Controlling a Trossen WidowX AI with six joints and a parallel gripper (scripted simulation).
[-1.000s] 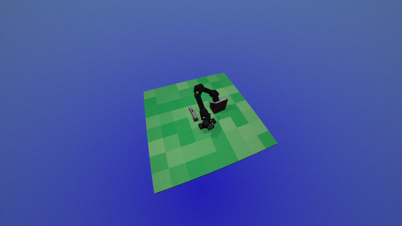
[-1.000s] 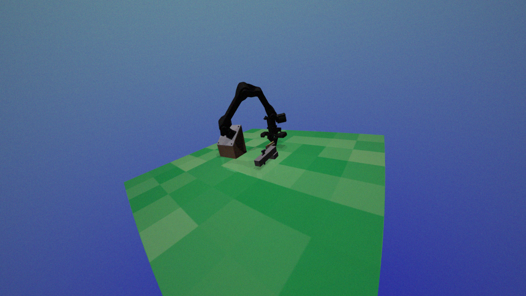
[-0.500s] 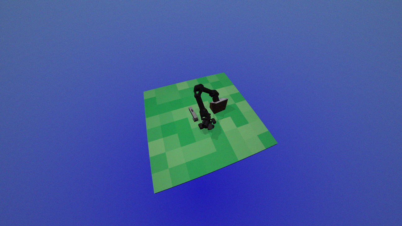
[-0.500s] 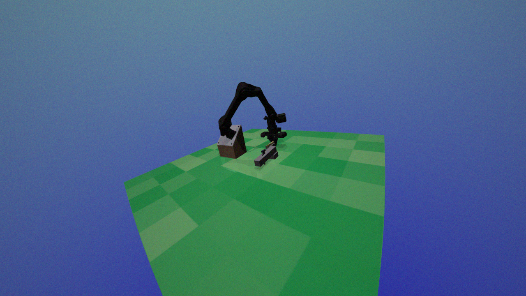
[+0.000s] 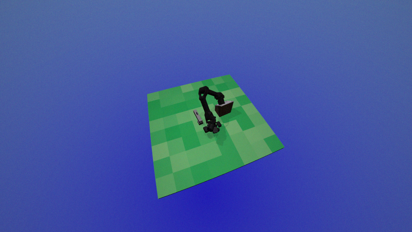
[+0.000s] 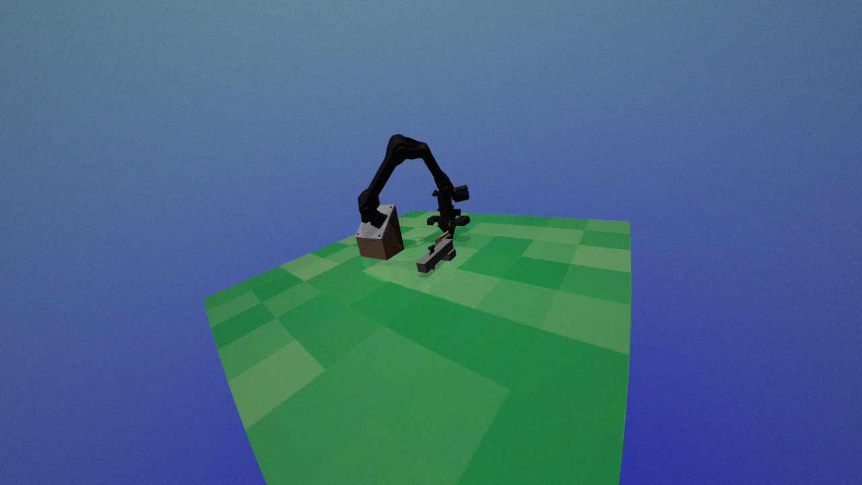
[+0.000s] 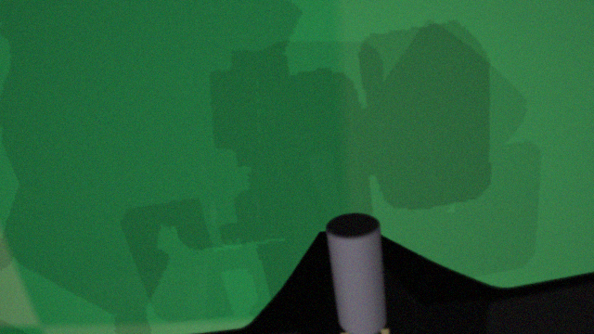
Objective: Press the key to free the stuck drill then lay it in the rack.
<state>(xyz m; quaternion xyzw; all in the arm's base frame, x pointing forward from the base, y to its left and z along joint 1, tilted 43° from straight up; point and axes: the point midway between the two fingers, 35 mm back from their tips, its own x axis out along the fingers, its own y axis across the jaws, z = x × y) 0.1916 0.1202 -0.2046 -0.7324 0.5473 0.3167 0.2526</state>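
Right now the drill is 40 mm to the right of my gripper tip, 30 mm above it and 10 mm ahead of it. Round my gripper tip: dark part: 230 mm to the right, 120 mm ahead, 40 mm above; then rack: 50 mm to the right, 10 mm ahead, 10 mm above.
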